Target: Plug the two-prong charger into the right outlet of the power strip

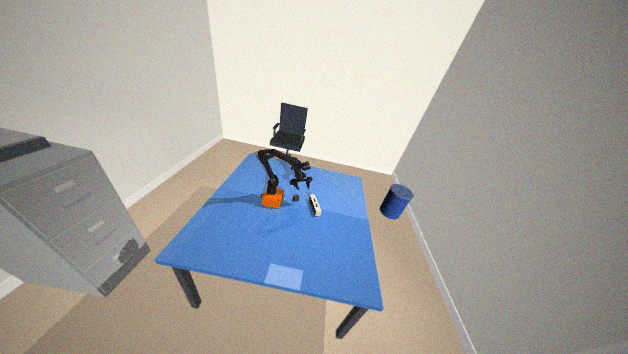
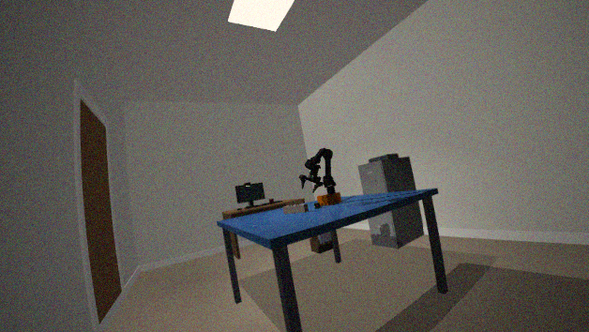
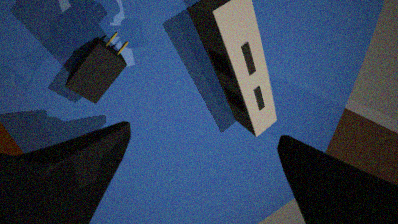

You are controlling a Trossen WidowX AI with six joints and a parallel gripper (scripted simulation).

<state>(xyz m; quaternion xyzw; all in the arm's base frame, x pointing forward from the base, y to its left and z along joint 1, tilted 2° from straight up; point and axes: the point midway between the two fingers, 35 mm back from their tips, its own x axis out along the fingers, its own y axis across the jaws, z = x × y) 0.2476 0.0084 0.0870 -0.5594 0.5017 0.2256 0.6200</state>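
Right now the black two-prong charger is 40 mm behind my gripper tip, 30 mm to the left of it and 120 mm below it.
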